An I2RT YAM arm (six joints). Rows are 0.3 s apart.
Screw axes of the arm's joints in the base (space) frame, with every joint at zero. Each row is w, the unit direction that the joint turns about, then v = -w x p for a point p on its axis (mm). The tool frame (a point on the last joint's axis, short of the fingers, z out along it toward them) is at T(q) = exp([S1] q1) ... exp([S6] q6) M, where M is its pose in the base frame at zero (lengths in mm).
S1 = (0, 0, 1, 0.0, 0.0, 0.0)
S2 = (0, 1, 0, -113.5, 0.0, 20.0)
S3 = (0, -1, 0, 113.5, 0.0, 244.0)
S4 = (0, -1, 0, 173.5, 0.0, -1.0)
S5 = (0, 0, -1, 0.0, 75.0, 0.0)
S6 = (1, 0, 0, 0.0, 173.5, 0.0)
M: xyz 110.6 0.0 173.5 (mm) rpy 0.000 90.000 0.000 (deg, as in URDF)
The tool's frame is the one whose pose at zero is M.
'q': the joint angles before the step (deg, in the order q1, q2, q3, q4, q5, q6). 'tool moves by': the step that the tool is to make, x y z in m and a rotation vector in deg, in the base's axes. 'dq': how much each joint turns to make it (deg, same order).
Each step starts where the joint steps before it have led.
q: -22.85 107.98 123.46 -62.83 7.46 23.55
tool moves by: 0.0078 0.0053 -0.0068 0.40 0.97 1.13
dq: 1.13 1.01 -0.02 -0.02 0.00 0.00
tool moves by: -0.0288 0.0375 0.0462 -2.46 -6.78 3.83
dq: 3.84 -7.37 -0.01 -0.15 0.02 -0.01
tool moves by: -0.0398 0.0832 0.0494 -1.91 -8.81 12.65
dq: 12.73 -9.10 -0.04 -0.06 0.11 -0.06
